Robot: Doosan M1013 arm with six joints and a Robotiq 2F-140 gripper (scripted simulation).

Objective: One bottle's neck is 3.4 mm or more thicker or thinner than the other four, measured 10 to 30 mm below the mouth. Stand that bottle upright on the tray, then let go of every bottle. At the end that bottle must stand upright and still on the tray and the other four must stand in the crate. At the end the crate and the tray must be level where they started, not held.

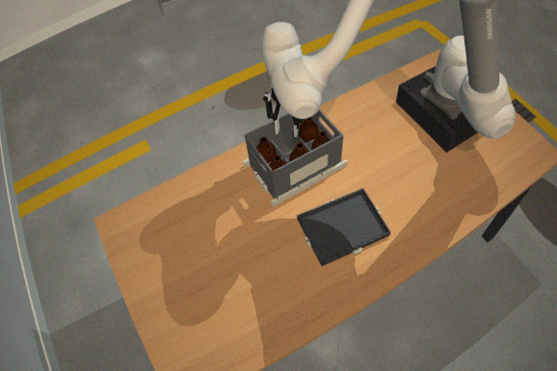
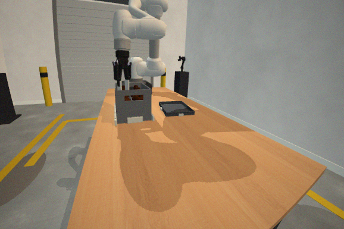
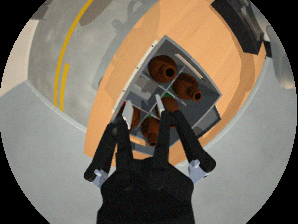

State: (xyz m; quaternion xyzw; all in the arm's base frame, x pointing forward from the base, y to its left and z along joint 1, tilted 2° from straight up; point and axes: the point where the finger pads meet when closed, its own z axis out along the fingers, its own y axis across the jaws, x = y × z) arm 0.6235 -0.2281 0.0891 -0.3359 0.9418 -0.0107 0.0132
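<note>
The grey crate lies 40 mm to the left of my hand and 90 mm below it. Also, from my hand: dark tray (40 mm ahead, 340 mm to the left, 160 mm below); then glass bottle (10 mm ahead, 90 mm to the left, 90 mm below).
</note>
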